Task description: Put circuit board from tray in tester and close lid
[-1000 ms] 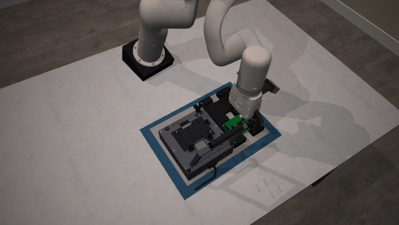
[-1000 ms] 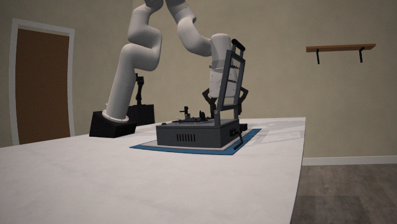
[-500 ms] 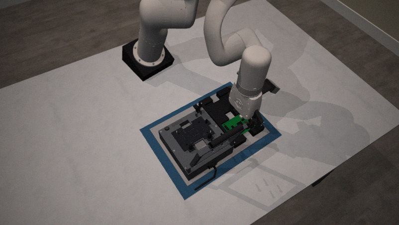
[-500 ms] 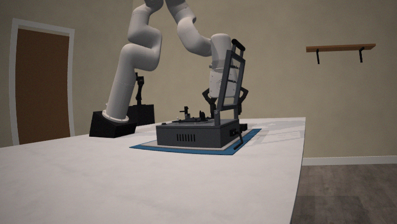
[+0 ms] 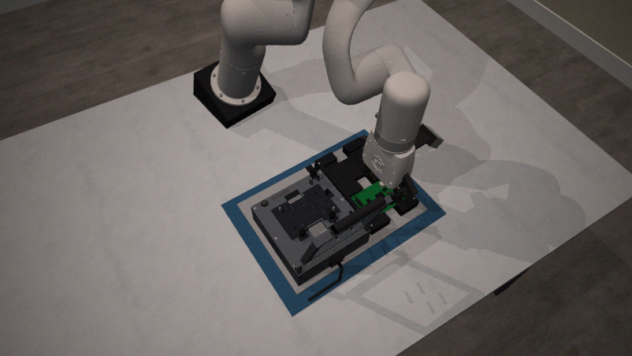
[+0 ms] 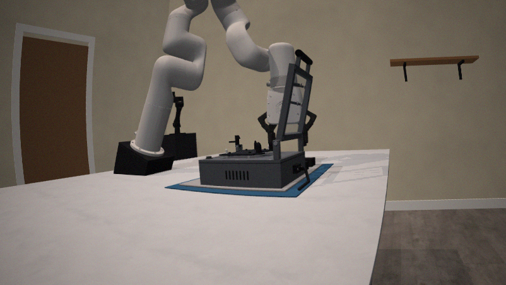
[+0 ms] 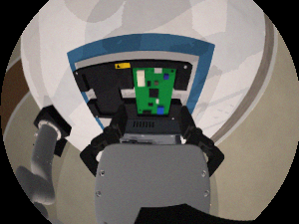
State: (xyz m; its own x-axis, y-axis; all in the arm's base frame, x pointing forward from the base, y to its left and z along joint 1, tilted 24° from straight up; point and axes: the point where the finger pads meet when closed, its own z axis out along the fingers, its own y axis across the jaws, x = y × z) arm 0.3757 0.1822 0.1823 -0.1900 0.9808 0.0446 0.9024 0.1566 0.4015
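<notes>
The green circuit board is 5 cm below my hand. From my hand the other things lie so: lid (12 cm ahead, 15 cm to the right, 11 cm above); then pin plate (17 cm to the right); then tester (2 cm ahead, 13 cm to the right, 4 cm above).
</notes>
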